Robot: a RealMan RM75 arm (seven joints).
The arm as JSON. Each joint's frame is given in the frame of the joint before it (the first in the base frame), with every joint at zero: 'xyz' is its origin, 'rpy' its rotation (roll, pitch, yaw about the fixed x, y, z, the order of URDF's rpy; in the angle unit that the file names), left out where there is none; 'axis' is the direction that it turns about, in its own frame. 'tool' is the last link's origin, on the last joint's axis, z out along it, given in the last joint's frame.
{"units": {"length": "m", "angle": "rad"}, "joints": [
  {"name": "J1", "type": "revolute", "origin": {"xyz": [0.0, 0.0, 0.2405]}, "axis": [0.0, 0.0, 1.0]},
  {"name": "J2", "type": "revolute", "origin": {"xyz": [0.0, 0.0, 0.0]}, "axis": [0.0, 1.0, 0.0]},
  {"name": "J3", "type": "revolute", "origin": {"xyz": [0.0, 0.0, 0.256]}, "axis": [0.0, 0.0, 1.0]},
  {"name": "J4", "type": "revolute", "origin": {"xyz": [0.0, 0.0, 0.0]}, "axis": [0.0, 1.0, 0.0]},
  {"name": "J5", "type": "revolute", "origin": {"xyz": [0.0, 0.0, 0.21]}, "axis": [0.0, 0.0, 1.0]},
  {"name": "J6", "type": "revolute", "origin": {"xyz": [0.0, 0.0, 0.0]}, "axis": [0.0, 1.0, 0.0]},
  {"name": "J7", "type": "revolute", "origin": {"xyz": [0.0, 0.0, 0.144]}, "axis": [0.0, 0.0, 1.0]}
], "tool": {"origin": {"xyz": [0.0, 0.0, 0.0]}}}
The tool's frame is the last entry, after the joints.
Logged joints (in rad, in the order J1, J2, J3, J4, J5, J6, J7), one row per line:
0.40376, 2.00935, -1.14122, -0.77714, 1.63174, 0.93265, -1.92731
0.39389, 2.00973, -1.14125, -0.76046, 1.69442, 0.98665, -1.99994
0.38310, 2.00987, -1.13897, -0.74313, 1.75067, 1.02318, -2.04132
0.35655, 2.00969, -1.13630, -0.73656, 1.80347, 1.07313, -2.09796
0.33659, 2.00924, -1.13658, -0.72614, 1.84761, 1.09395, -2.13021
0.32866, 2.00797, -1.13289, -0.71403, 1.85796, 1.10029, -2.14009
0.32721, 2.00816, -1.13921, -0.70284, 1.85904, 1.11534, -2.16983
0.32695, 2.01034, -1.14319, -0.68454, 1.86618, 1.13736, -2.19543
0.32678, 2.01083, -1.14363, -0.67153, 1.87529, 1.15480, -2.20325
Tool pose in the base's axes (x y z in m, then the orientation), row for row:
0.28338, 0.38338, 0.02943, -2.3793, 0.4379, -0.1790
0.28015, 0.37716, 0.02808, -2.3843, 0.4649, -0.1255
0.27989, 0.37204, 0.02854, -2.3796, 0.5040, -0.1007
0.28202, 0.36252, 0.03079, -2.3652, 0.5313, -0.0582
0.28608, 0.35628, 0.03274, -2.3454, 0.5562, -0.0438
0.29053, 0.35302, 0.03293, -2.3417, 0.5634, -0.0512
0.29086, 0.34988, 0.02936, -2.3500, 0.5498, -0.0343
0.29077, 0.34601, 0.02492, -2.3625, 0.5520, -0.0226
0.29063, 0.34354, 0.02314, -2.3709, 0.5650, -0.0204
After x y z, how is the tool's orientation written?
As angles about the fixed x, y, z axes (roll, pitch, yaw), in radians.
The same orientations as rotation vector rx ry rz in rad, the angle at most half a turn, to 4 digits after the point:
-2.2864, 0.4124, 0.4300
-2.2989, 0.3631, 0.4896
-2.2902, 0.3534, 0.5463
-2.2807, 0.3212, 0.5953
-2.2588, 0.3215, 0.6257
-2.2510, 0.3341, 0.6290
-2.2678, 0.3068, 0.6246
-2.2824, 0.2916, 0.6367
-2.2874, 0.2930, 0.6553

